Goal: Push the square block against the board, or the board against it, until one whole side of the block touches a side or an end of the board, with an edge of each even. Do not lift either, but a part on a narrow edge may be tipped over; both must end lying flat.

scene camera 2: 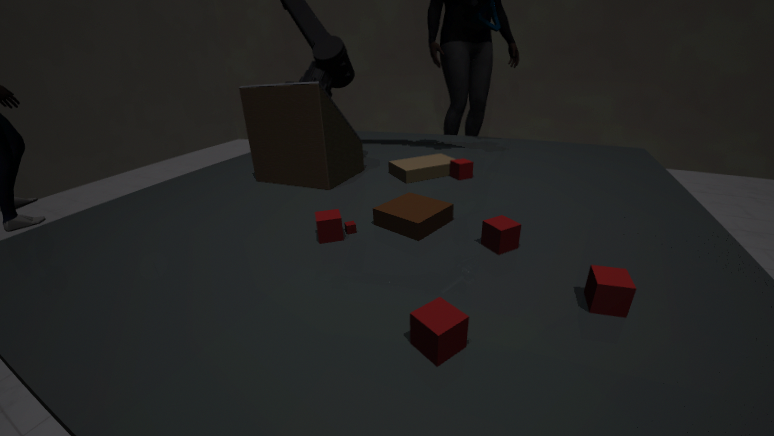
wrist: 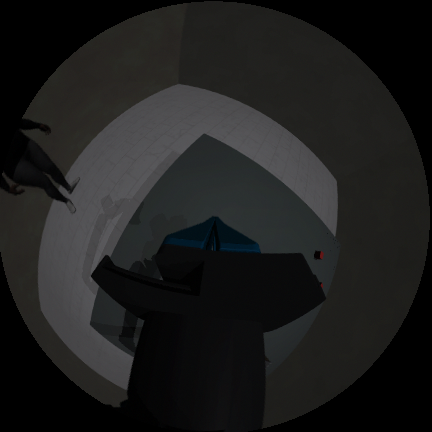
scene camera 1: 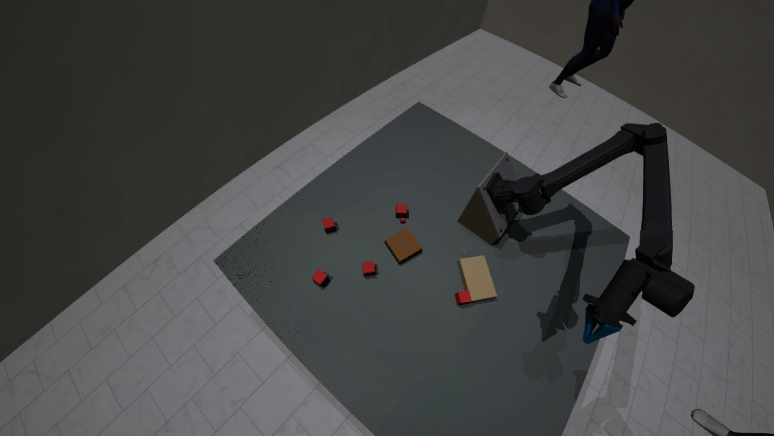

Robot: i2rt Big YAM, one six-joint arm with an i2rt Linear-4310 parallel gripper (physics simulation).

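Places are measured from the arm's base along level axes (x right, y ahead, z up), in metres.
Where they show: gripper, fingertip midpoint: (scene camera 2: 498,29) (wrist: 214,221) (scene camera 1: 585,342); arm's base, link origin: (scene camera 2: 308,104) (scene camera 1: 496,191).
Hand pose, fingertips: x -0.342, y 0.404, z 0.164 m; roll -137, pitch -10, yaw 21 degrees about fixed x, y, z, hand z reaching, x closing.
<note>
Each offset is from my fingertips to the top centre of the thing. Level surfaces: height alone.
The square block {dx +0.524, dy -0.096, dz -0.320 m} (scene camera 1: 403,244) (scene camera 2: 413,214) is dark brown and lies flat near the middle of the dark mat {dz -0.350 m} (scene camera 1: 378,163). The board {dx +0.231, dy -0.151, dz -0.320 m} (scene camera 1: 477,277) (scene camera 2: 422,166) is tan and lies flat, apart from the block, with a gap between them. A red cube {dx +0.240, dy -0.056, dz -0.311 m} (scene camera 1: 463,297) (scene camera 2: 460,168) touches one corner of the board. My gripper (scene camera 1: 588,336) (wrist: 214,221) has blue fingers, is shut and empty, and hangs low at the mat's right edge, far from both parts. It is out of scene camera 2's view.
Several red cubes lie scattered around the block, among them a first cube {dx +0.798, dy +0.009, dz -0.311 m} (scene camera 1: 328,223), a second cube {dx +0.571, dy +0.055, dz -0.311 m} (scene camera 1: 368,267) and a third cube {dx +0.683, dy +0.185, dz -0.311 m} (scene camera 1: 319,277). The arm's slanted brown mount (scene camera 1: 479,216) (scene camera 2: 283,132) stands behind the board. A person (scene camera 1: 589,43) (scene camera 2: 467,65) walks beyond the mat.
</note>
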